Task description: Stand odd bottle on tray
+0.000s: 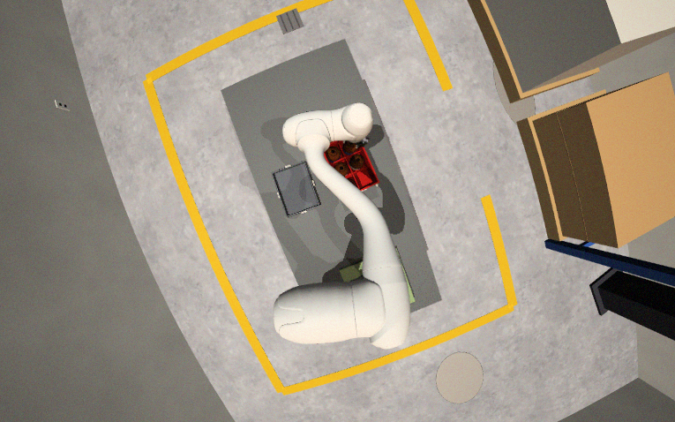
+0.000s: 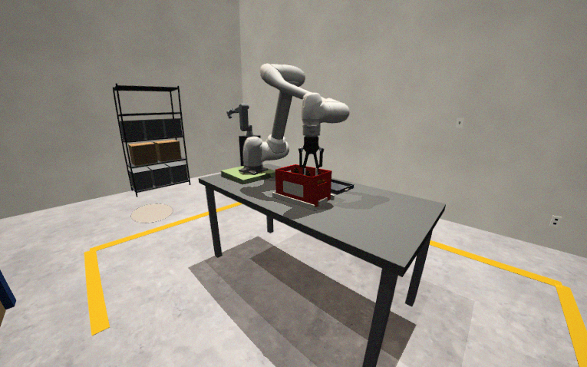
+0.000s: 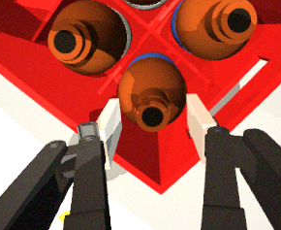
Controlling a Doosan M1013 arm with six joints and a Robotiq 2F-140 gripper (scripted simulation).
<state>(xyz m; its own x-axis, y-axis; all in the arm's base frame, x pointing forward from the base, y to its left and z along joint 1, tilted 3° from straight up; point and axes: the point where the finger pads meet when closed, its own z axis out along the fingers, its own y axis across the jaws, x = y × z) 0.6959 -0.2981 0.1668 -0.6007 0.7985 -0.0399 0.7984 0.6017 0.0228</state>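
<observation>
The red crate is 80 mm behind my hand, 60 mm to the left of it and 90 mm below it. Also, from my hand: dark grey tray (30 mm behind, 360 mm to the left, 160 mm below).
</observation>
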